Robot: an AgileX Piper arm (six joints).
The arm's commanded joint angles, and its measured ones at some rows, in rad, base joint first. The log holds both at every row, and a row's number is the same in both.
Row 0, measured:
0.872 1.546 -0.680 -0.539 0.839 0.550
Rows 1 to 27, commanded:
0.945 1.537 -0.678 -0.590 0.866 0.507
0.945 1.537 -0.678 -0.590 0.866 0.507
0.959 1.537 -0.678 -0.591 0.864 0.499
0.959 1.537 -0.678 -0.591 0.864 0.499
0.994 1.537 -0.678 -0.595 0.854 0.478
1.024 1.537 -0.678 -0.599 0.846 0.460
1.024 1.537 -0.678 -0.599 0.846 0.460
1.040 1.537 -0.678 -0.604 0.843 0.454
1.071 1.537 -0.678 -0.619 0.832 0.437
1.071 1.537 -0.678 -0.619 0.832 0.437
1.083 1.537 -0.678 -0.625 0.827 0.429
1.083 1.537 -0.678 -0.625 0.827 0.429
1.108 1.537 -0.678 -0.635 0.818 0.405
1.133 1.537 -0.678 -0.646 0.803 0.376
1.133 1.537 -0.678 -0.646 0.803 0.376
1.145 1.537 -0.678 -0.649 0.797 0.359
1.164 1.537 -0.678 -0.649 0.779 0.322
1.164 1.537 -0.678 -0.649 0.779 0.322
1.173 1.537 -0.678 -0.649 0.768 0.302
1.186 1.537 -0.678 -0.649 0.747 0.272
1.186 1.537 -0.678 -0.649 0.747 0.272
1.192 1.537 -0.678 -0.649 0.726 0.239
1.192 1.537 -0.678 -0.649 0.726 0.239
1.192 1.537 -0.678 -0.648 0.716 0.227
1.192 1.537 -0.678 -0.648 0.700 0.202
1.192 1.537 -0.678 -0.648 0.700 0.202
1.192 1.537 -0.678 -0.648 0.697 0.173
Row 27, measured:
1.191 1.546 -0.680 -0.595 0.698 0.220
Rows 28 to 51, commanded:
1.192 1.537 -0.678 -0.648 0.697 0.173
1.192 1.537 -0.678 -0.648 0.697 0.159
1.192 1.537 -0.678 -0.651 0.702 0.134
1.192 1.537 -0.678 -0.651 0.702 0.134
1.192 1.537 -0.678 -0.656 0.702 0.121
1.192 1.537 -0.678 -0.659 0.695 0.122
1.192 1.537 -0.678 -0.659 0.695 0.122
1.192 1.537 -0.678 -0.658 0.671 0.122
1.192 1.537 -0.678 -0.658 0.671 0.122
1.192 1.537 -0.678 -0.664 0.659 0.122
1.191 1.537 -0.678 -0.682 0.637 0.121
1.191 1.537 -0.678 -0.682 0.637 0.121
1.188 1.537 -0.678 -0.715 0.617 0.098
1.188 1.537 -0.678 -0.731 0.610 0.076
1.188 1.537 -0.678 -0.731 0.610 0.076
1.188 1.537 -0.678 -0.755 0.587 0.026
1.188 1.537 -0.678 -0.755 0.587 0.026
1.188 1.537 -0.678 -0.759 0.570 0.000
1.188 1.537 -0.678 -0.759 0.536 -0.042
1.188 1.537 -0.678 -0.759 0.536 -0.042
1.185 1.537 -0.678 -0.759 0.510 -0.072
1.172 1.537 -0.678 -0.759 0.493 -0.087
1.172 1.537 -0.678 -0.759 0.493 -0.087
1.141 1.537 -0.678 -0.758 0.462 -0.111
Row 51, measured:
1.179 1.546 -0.673 -0.712 0.506 -0.068
